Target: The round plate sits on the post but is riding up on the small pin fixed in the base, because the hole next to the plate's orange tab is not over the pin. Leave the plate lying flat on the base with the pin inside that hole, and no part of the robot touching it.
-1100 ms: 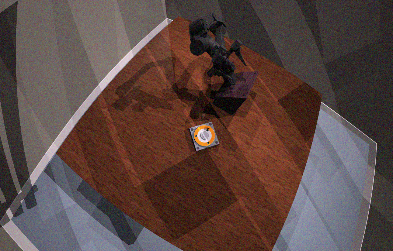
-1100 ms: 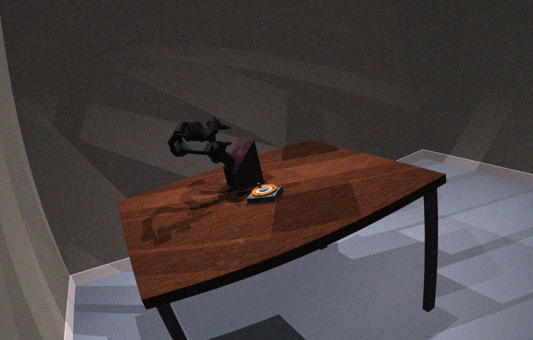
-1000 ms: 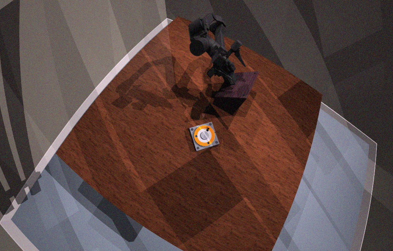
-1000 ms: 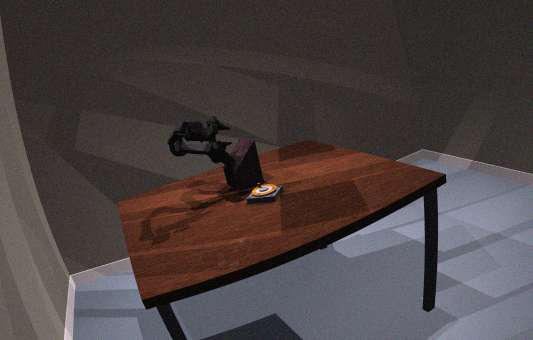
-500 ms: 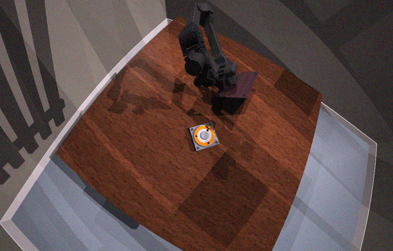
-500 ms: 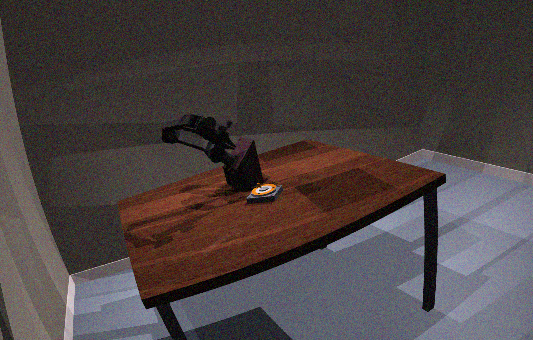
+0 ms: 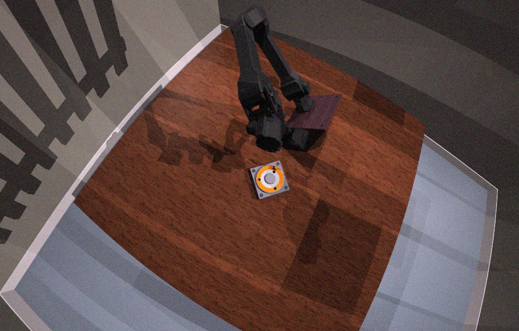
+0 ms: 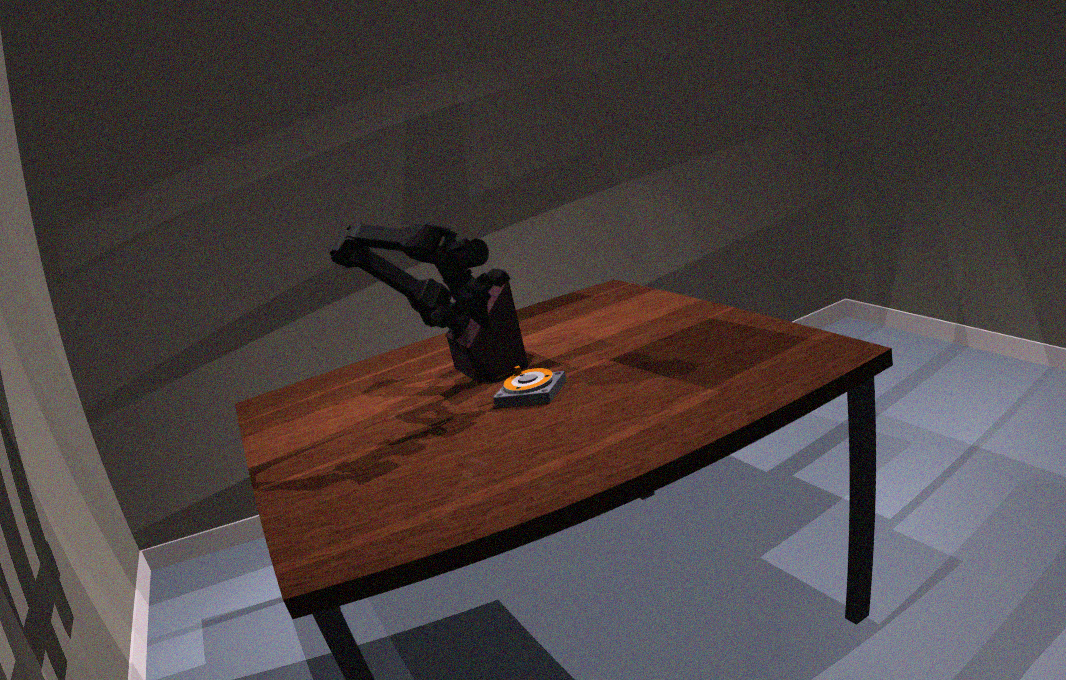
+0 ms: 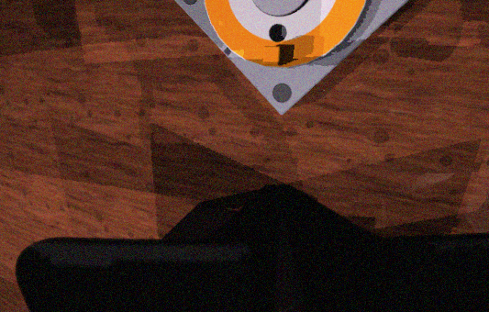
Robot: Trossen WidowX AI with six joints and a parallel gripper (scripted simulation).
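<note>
My gripper tip is now 9 cm short of the square grey base, 2 cm to the right of it and 12 cm above it.
</note>
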